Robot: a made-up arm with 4 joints. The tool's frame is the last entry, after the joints.
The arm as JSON. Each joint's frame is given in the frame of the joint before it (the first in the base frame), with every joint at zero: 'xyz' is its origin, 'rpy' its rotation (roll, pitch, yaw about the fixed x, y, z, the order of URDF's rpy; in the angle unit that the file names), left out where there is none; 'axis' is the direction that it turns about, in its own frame. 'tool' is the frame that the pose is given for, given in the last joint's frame.
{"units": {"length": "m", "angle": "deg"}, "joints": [
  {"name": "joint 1", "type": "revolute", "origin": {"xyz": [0.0, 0.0, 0.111], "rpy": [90.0, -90.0, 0.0]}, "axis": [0.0, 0.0, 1.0]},
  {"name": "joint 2", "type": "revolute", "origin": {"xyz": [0.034, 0.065, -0.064], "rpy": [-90.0, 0.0, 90.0]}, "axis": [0.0, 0.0, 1.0]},
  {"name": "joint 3", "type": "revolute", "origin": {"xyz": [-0.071, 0.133, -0.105], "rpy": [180.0, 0.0, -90.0]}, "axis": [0.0, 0.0, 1.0]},
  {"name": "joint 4", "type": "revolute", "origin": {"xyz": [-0.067, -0.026, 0.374], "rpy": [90.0, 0.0, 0.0]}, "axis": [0.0, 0.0, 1.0]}
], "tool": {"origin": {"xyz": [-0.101, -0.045, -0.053], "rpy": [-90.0, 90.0, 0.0]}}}
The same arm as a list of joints. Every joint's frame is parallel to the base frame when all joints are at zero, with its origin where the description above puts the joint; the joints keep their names.
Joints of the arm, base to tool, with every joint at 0 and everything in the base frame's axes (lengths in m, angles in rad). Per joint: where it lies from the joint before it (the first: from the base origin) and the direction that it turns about. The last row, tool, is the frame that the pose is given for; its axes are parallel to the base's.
joint 1: origin 0.0000 0.0000 0.1110 axis -y
joint 2: origin -0.0650 0.0640 0.0340 axis -z
joint 3: origin 0.0710 0.1330 0.1050 axis +z
joint 4: origin -0.0260 0.0670 0.3740 axis -x
tool: origin 0.0530 0.1010 -0.0450

